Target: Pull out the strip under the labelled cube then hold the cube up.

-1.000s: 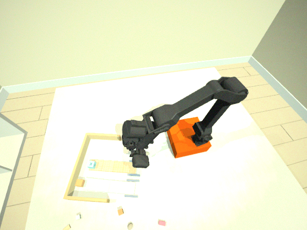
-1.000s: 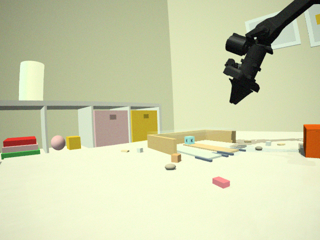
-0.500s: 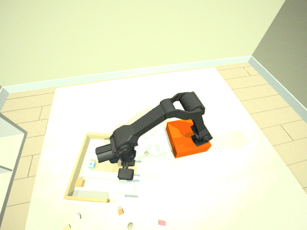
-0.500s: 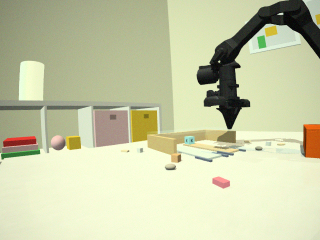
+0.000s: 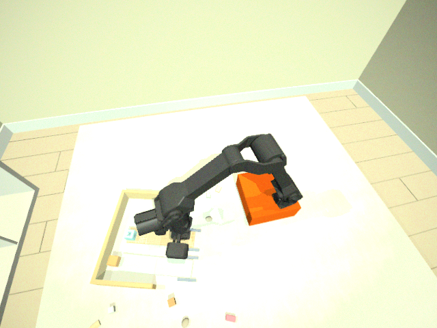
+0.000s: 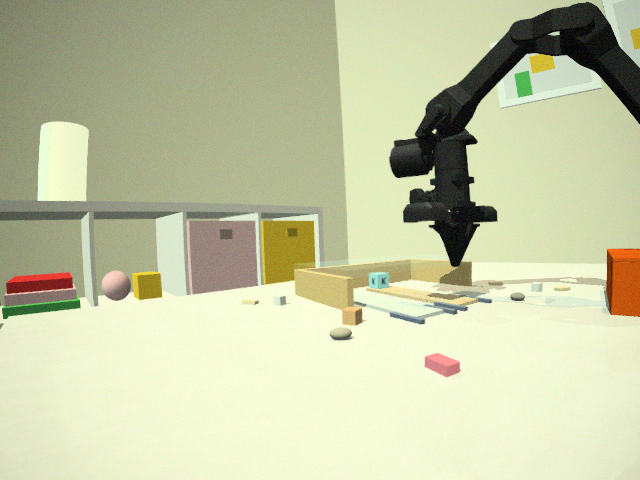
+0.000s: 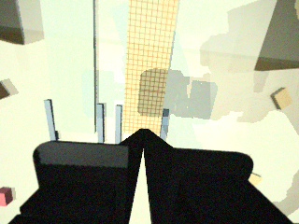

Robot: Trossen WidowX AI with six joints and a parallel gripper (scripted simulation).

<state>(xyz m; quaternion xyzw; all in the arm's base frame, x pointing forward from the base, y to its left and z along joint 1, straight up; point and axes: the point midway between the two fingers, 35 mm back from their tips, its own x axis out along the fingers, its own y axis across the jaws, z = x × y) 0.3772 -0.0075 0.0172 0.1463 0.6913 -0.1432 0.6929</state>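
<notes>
My gripper tip is 18 cm short of the cube, 7 cm to the left of it and 4 cm above it.
</notes>
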